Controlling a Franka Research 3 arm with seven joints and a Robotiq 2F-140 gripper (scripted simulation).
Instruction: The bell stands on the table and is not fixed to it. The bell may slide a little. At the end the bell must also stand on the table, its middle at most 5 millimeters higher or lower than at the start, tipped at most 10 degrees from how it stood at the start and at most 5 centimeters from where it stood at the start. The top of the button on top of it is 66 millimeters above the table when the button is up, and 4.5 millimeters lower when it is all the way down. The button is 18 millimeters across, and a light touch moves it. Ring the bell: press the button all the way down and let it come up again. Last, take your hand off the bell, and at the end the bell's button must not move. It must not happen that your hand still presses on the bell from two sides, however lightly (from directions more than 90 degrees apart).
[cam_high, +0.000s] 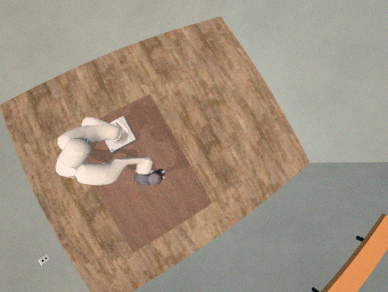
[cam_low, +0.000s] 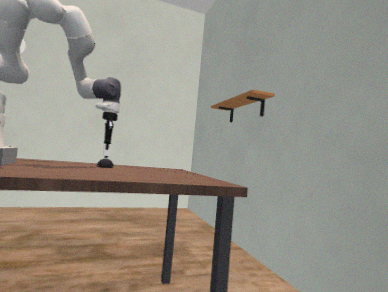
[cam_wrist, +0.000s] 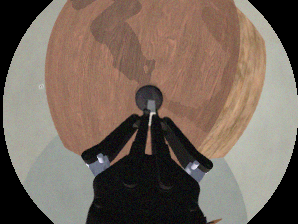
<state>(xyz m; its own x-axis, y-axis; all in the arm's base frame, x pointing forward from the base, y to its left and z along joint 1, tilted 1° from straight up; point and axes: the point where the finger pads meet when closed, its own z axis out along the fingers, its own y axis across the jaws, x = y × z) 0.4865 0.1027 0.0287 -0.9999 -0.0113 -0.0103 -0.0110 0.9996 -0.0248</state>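
Right now the bell is 6 cm below my hand and 1 cm to the right of it.
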